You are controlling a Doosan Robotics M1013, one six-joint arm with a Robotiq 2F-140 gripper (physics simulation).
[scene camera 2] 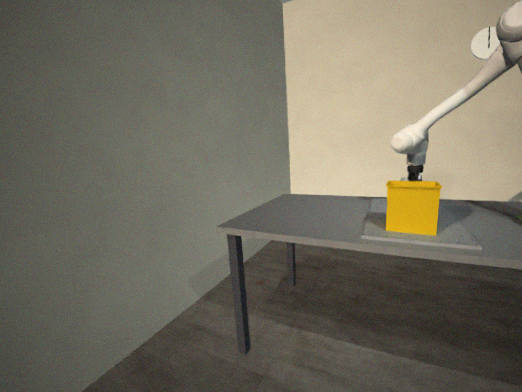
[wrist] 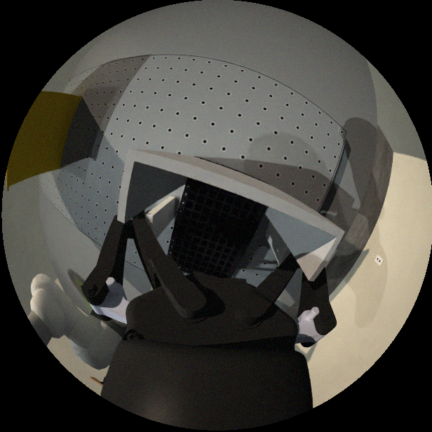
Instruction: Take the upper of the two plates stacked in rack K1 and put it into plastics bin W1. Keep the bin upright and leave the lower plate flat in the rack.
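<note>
A yellow bin, W1 point(scene camera 2: 412, 209) point(wrist: 40, 135), stands upright; it is at the far left in the wrist view. A light grey frame point(wrist: 235, 181), which looks like rack K1, lies in the middle of the wrist view. Inside it shows a dark gridded surface point(wrist: 215, 225), which seems to be a plate; I cannot tell the upper and lower plates apart. My gripper point(scene camera 2: 415, 175) is open and empty, low behind the bin in the scene view. In the wrist view its fingers reach towards the two sides of the dark surface. The fingertips are largely hidden by the frame.
A perforated light board point(wrist: 220, 107) point(scene camera 2: 425, 241) lies under the bin and the rack on a grey table point(scene camera 2: 300, 215). The arm point(scene camera 2: 465, 92) comes in from the upper right. The bin stands close beside the rack. Walls rise beyond the table.
</note>
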